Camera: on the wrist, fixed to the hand. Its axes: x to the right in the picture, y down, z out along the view.
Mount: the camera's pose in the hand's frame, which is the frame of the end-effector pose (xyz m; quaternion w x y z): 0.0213 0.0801 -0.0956 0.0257 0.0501 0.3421 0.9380
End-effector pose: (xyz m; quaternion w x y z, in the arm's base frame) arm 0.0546 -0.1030 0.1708 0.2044 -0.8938 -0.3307 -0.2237
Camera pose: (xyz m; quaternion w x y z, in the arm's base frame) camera 0.0985 -0.1973 0.2428 0.3730 -0.2464 0.8886 -0.1032
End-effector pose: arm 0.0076 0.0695 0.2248 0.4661 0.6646 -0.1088 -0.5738
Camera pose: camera 0.1282 0.0589 0.2615 0.5541 0.1347 -0.4955 0.6552
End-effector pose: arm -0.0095 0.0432 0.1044 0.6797 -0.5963 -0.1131 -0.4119
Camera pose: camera 0.0274 -0.0563 0.0355 0.4724 0.0535 0.7683 0.4286
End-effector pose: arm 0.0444 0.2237 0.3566 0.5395 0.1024 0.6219 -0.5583
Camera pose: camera 0.0412 0.3190 0.2735 0.3197 0.8040 0.0765 0.4956
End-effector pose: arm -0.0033 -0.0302 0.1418 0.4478 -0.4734 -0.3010 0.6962
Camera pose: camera 0.0552 -0.0448 0.0305 0.5148 0.5102 -0.6244 -0.2911
